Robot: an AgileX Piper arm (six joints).
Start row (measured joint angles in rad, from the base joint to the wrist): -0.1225, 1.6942, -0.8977, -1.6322, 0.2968, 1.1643
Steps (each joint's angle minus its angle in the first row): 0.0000, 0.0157, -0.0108, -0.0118, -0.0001, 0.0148; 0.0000, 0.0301, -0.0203, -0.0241, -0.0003, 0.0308; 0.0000, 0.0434, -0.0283, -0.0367, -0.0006, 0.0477; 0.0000, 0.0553, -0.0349, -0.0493, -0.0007, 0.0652; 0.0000, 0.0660, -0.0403, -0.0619, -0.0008, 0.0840; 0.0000, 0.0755, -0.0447, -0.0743, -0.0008, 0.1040; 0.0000, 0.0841, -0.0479, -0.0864, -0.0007, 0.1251; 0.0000, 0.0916, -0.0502, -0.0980, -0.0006, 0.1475; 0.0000, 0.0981, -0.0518, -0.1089, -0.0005, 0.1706; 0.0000, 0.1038, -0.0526, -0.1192, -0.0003, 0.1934; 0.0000, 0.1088, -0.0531, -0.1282, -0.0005, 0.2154; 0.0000, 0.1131, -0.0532, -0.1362, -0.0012, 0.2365; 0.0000, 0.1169, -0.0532, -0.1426, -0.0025, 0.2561; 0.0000, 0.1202, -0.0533, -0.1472, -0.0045, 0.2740; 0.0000, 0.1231, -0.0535, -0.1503, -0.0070, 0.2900; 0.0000, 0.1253, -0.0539, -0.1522, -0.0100, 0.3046
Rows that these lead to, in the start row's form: -0.1225, 1.7099, -0.9085, -1.6440, 0.2967, 1.1791; -0.1225, 1.7243, -0.9180, -1.6563, 0.2965, 1.1951; -0.1225, 1.7376, -0.9260, -1.6689, 0.2962, 1.2120; -0.1225, 1.7495, -0.9326, -1.6815, 0.2961, 1.2295; -0.1225, 1.7602, -0.9380, -1.6941, 0.2960, 1.2483; -0.1225, 1.7697, -0.9424, -1.7065, 0.2960, 1.2683; -0.1225, 1.7783, -0.9456, -1.7186, 0.2961, 1.2894; -0.1225, 1.7858, -0.9479, -1.7302, 0.2962, 1.3118; -0.1225, 1.7923, -0.9495, -1.7411, 0.2963, 1.3349; -0.1225, 1.7980, -0.9503, -1.7514, 0.2965, 1.3577; -0.1225, 1.8030, -0.9508, -1.7604, 0.2963, 1.3797; -0.1225, 1.8073, -0.9509, -1.7684, 0.2956, 1.4008; -0.1225, 1.8111, -0.9509, -1.7748, 0.2943, 1.4204; -0.1225, 1.8144, -0.9510, -1.7794, 0.2923, 1.4383; -0.1225, 1.8173, -0.9512, -1.7825, 0.2898, 1.4543; -0.1225, 1.8195, -0.9516, -1.7844, 0.2868, 1.4689
